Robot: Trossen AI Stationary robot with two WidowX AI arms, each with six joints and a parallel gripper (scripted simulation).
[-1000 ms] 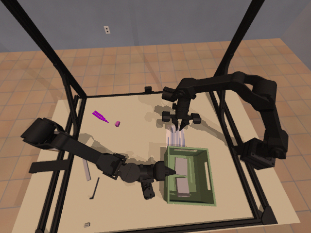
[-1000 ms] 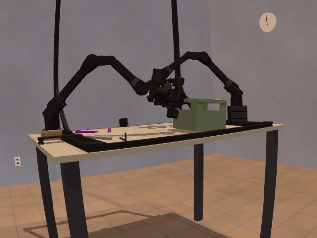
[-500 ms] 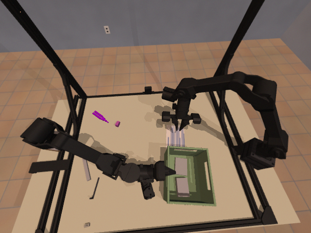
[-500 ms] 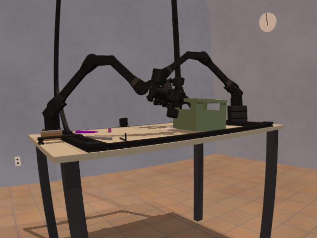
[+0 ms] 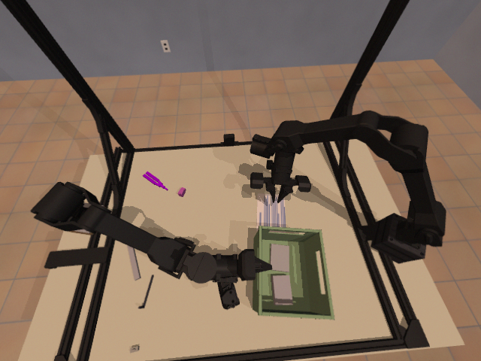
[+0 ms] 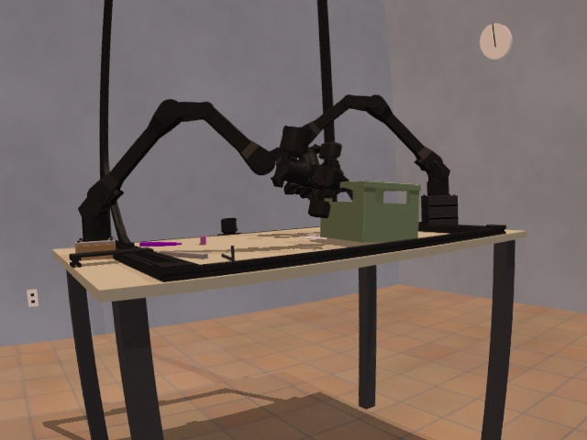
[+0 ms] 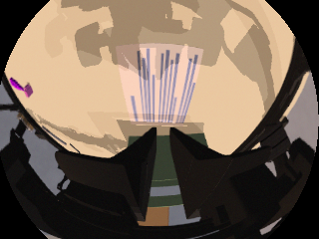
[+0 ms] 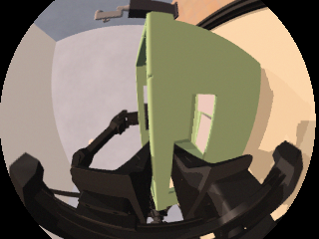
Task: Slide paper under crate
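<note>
My left gripper is now 10 cm above the sheet of paper, 3 cm short of it and 1 cm to the left of it. The rest, counted from my left hand: grey bar 47 cm to the right, 22 cm ahead, 10 cm below; green plastic crate 23 cm ahead, 3 cm to the left, 3 cm below; small purple block 35 cm to the right, 9 cm below, 3 cm behind.
</note>
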